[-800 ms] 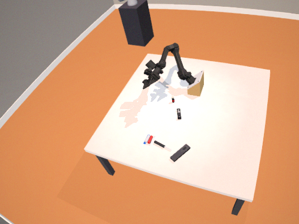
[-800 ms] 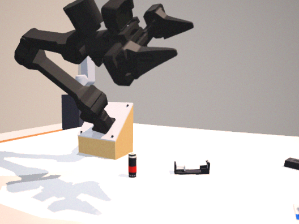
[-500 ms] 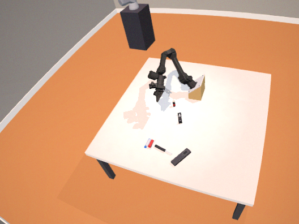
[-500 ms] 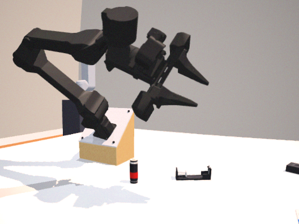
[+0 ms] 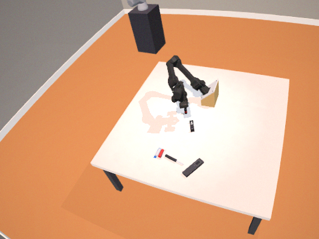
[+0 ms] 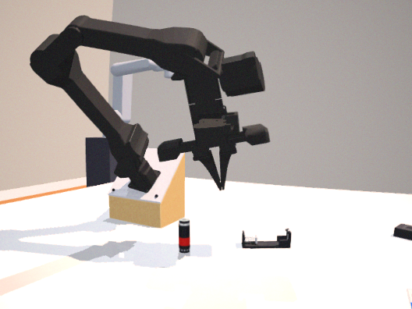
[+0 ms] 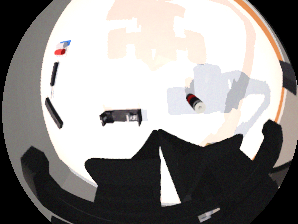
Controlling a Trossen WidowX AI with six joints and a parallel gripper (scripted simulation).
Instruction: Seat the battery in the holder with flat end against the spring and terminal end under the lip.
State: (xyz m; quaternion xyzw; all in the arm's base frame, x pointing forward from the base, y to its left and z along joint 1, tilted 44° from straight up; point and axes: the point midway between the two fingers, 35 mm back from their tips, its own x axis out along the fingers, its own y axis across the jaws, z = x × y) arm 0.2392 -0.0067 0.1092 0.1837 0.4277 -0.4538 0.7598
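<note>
My gripper tip is 60 mm past the battery, 40 mm to the left of it and 90 mm above it. From my gripper tip the other things lie so: black remote 390 mm ahead, 220 mm to the left, 100 mm below; screwdriver 390 mm ahead, 80 mm to the left, 110 mm below.
</note>
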